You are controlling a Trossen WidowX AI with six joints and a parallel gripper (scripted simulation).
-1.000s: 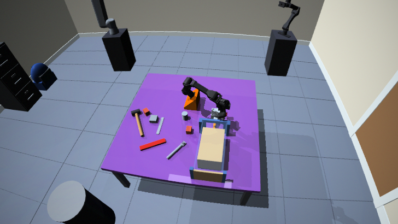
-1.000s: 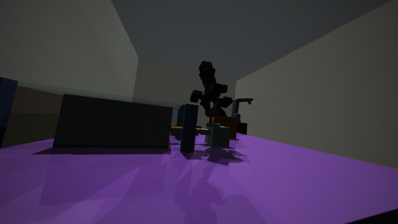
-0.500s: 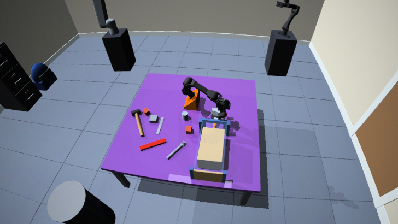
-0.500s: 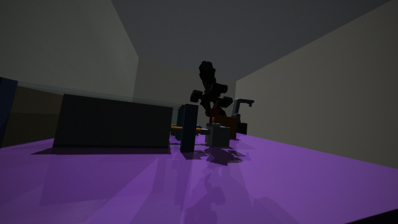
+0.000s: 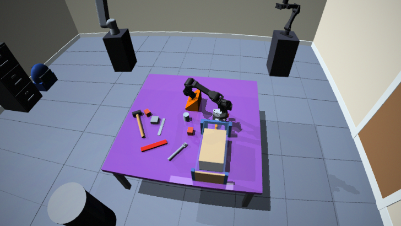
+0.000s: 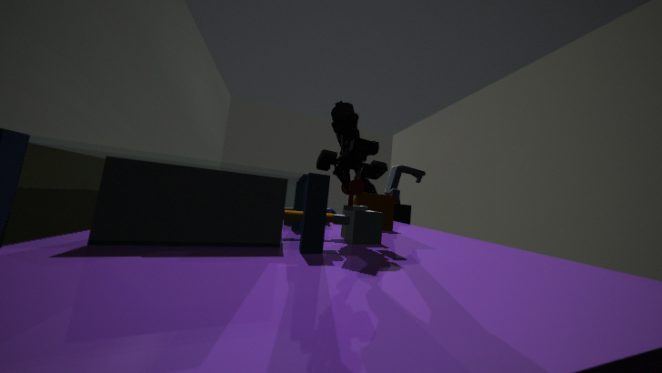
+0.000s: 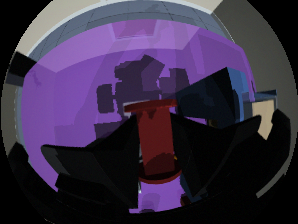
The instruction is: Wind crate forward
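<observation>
Now: the red knob 20 mm to the right of my gripper tip. The rest, counted from my gripper tip: grey bar 40 mm ahead, 600 mm to the right, 130 mm below; grey winch 90 mm behind, 90 mm to the right, 100 mm below; winch handle 30 mm behind, 40 mm to the right, 30 mm below.
</observation>
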